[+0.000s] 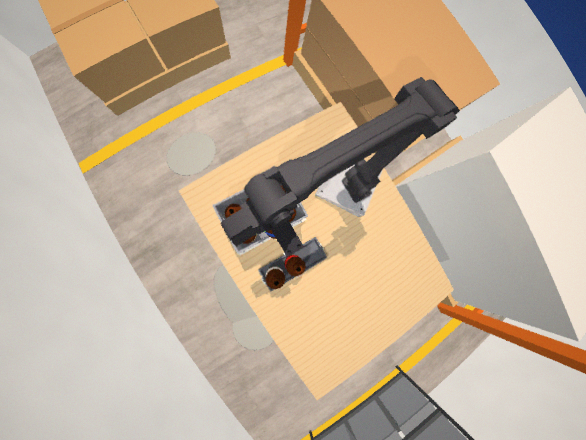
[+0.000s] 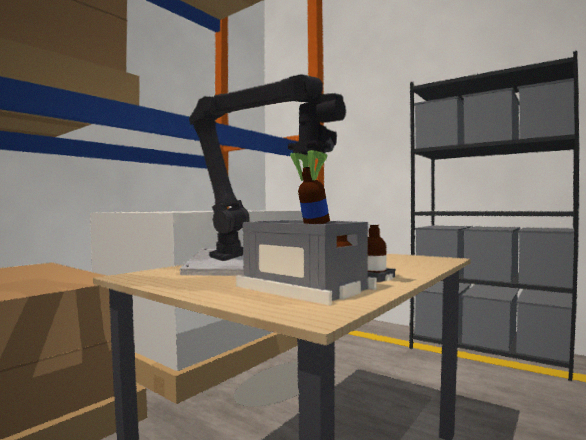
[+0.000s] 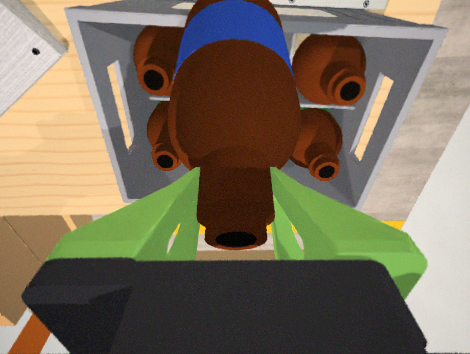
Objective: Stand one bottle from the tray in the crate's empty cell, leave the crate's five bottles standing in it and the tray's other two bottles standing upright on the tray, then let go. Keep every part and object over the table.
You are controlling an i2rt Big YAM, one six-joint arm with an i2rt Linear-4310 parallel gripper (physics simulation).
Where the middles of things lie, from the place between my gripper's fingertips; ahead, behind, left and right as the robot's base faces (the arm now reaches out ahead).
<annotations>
Right now the white-labelled bottle [image 2: 377,250] is 8 cm ahead of my hand, 21 cm to the left of it and 20 cm below it.
</annotations>
